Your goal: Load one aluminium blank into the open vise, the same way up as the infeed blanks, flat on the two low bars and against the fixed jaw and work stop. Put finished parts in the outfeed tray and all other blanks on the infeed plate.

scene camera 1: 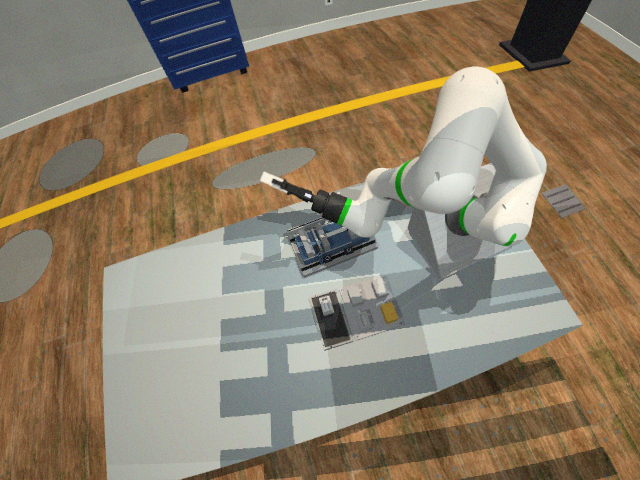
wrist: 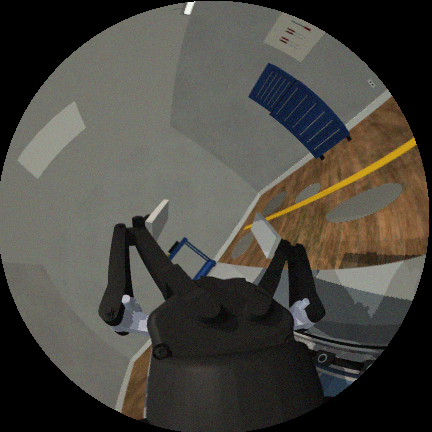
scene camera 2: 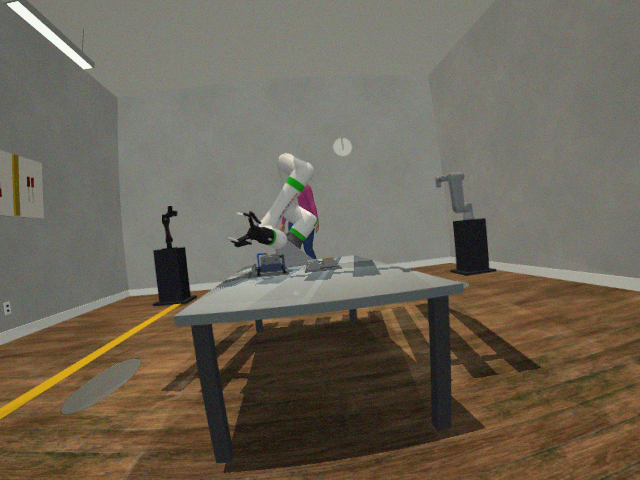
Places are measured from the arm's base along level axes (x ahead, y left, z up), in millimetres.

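Pixels of known places: gripper, fingertip midpoint: (scene camera 1: pixel 266 179) (wrist: pixel 211 215) (scene camera 2: pixel 232 225); arm's base, origin of the base link: (scene camera 1: pixel 463 214) (scene camera 2: pixel 291 243).
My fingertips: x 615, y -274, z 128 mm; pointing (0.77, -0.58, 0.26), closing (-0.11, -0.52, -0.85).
Note:
Ahead of a thing's pixels: the offset from my fingertips to its top centre. "*": to the spot under its first point.
My gripper (scene camera 1: pixel 271 179) (scene camera 2: pixel 237 227) (wrist: pixel 211 215) is open and empty. It points sideways, high above the far table edge, near the vise. The blue and grey vise {dy +157, dx -164, dz -174 mm} (scene camera 1: pixel 338 236) (scene camera 2: pixel 271 264) stands on the table; the arm covers part of it in scene camera 1, and part shows at the lower right of the wrist view. Its bars and work stop are too small to tell. The grey infeed plate {* dy +506, dx -143, dz -265 mm} (scene camera 1: pixel 356 330) bears several light grey blanks, one of them a blank {dy +396, dx -265, dz -230 mm} (scene camera 1: pixel 379 285) at its far corner. The dark outfeed tray (scene camera 1: pixel 334 330) beside it holds a light grey piece {dy +396, dx -72, dz -232 mm} (scene camera 1: pixel 325 304).
A yellow block {dy +488, dx -265, dz -230 mm} (scene camera 1: pixel 388 312) lies on the infeed plate. The arm's slanted grey base (scene camera 1: pixel 431 242) stands right of the vise. A blue drawer cabinet (scene camera 1: pixel 193 38) (wrist: pixel 305 112) stands by the wall. A blue cart (wrist: pixel 207 270) shows beyond the fingers. A person (scene camera 2: pixel 307 198) stands behind the arm.

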